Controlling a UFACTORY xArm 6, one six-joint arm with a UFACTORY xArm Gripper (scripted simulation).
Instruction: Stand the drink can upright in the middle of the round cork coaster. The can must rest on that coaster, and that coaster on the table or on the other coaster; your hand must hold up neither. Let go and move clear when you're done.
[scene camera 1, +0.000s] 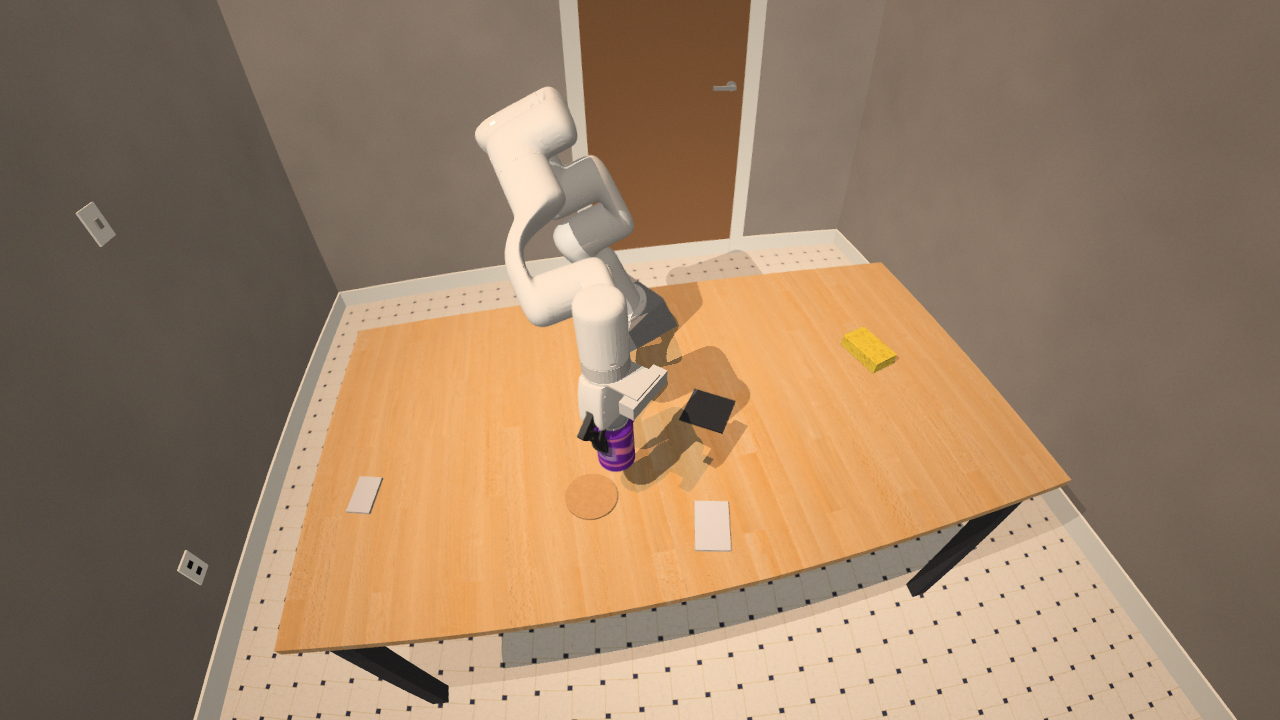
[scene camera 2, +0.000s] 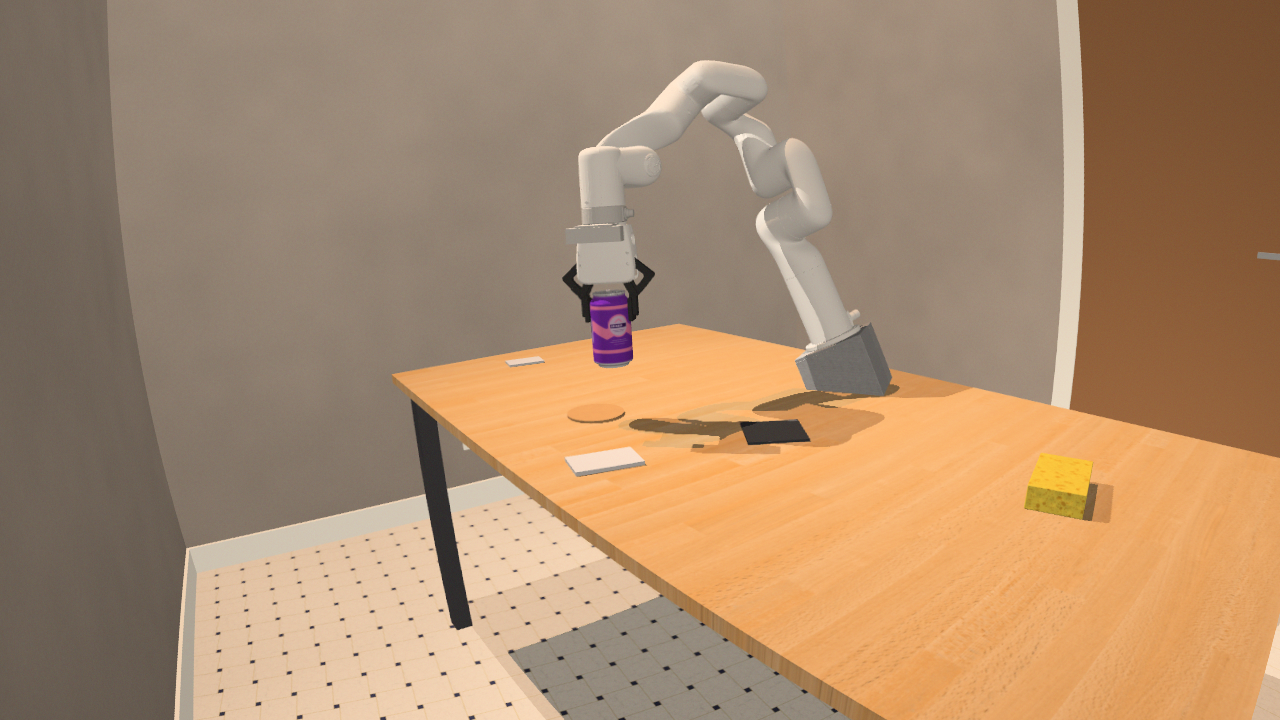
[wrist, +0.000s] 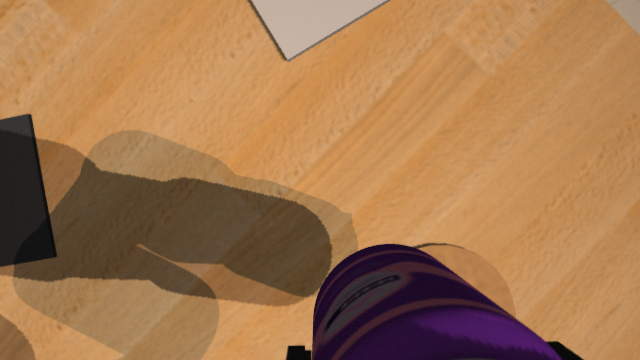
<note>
I see my gripper, a purple drink can, a yellow sponge, a round cork coaster and a black square coaster.
</note>
